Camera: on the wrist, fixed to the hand. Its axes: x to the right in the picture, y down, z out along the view.
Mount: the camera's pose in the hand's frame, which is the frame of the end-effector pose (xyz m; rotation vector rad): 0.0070 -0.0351 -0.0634 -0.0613 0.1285 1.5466
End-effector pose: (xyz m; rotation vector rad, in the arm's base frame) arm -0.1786 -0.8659 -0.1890 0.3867 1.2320 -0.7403
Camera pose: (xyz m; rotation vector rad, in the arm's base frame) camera -0.2467 -0.8526 -0.2110 1.1353 0.7241 0.6573
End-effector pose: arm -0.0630 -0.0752 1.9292 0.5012 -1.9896 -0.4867
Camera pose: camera -0.0044 -0.1162 1.9429 -1.0130 -1.6489 0.4523
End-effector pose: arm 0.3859 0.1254 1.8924 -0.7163 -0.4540 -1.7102
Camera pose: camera 0.3369 0.0889 1.8528 -0.6717 0.2646 -0.2896
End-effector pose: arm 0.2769 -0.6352 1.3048 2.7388 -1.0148 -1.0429
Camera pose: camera 0.3391 -0.6235 1.3408 1.1203 -2.2358 -0.4893
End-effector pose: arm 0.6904 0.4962 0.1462 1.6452 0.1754 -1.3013
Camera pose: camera 0.7128 0.5582 0.1154 1.2102 -0.8296 0.0089
